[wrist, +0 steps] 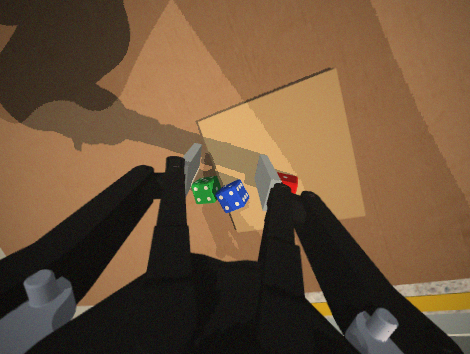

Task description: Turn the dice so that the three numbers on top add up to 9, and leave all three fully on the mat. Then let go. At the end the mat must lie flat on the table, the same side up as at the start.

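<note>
The green die shows four pips on the face toward the camera. It is at the mat's left edge, mostly or wholly over the bare table. The blue die is close beside it, over the mat's left edge, with four pips toward the camera and several on its right side. The red die is over the mat behind the right finger, which hides most of its top. The tan mat looks flat. My gripper is partly open and holds nothing; its pads stand left and right of the green and blue dice.
The brown table surrounds the mat. Its near edge crosses the lower right, with a speckled floor and a yellow stripe beyond. The arm's shadow falls across the upper left and over part of the mat.
</note>
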